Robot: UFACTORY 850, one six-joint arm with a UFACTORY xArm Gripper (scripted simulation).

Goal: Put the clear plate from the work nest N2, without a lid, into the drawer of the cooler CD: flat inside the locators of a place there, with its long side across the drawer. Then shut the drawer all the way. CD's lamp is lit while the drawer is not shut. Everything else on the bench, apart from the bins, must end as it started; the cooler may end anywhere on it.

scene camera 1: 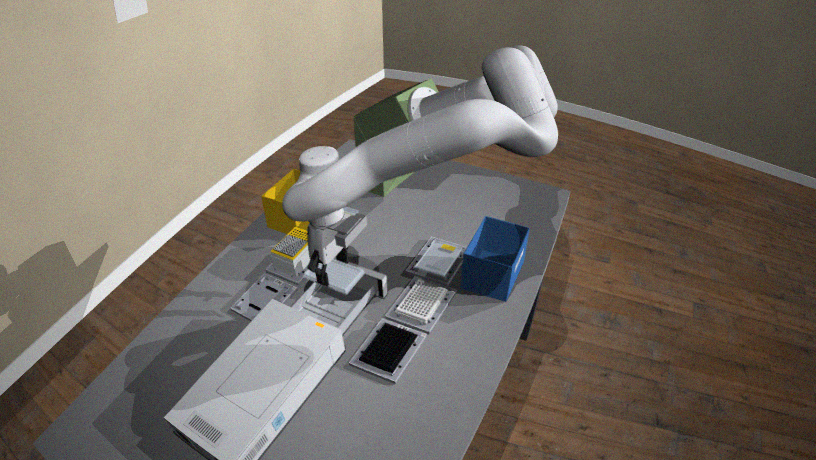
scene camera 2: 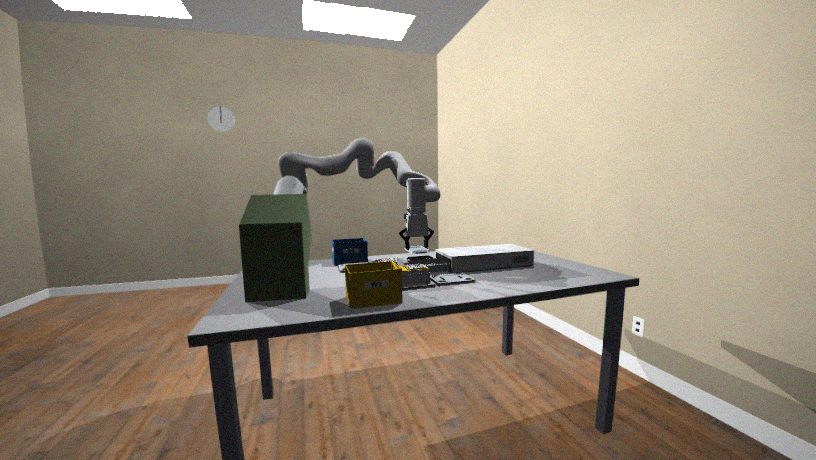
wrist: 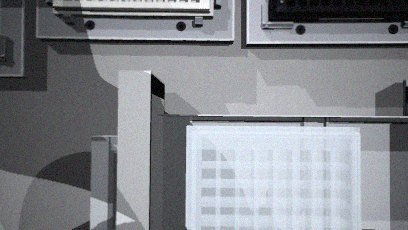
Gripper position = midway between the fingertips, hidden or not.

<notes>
In view: the gripper [scene camera 1: 333,273], a cooler [scene camera 1: 248,395], a clear plate [scene camera 1: 343,284], a black plate [scene camera 1: 370,356], a white well plate [scene camera 1: 433,295], a yellow-rimmed tip box [scene camera 1: 290,255], a blue bin [scene camera 1: 496,240] and a yellow bin [scene camera 1: 276,219].
The cooler is seen too in scene camera 2 [scene camera 2: 477,258]. The clear plate is seen too in the wrist view [wrist: 230,170]. The blue bin shows as well in scene camera 2 [scene camera 2: 355,250]. The wrist view misses the yellow-rimmed tip box: it is out of frame. The wrist view misses the blue bin: it is out of frame.
</notes>
